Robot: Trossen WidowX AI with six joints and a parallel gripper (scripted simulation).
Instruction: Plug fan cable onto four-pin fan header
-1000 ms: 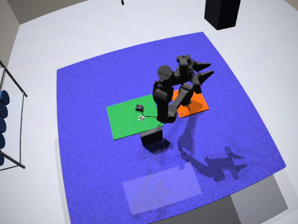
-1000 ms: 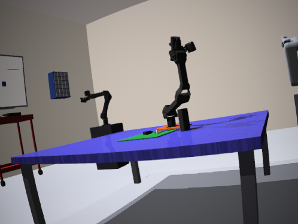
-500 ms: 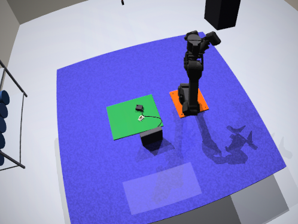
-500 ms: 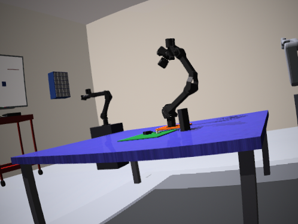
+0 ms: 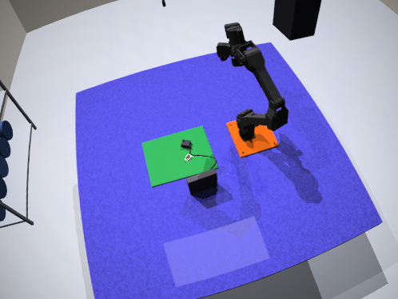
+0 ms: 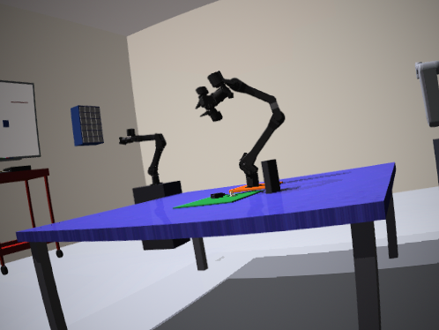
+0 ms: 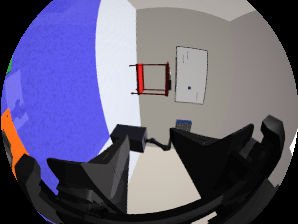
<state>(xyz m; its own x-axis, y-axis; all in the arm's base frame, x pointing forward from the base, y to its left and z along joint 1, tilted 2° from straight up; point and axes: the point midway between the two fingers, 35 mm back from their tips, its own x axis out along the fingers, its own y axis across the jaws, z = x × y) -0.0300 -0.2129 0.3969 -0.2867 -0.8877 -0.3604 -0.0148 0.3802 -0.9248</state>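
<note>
Right now my gripper tip is 320 mm short of the plug, 160 mm to the right of it and 390 mm above it. From my gripper tip the other things lie so: black fan: 330 mm ahead, 390 mm to the left, 340 mm below; four-pin header: 330 mm ahead, 240 mm to the left, 400 mm below; green board: 370 mm ahead, 200 mm to the left, 420 mm below.
</note>
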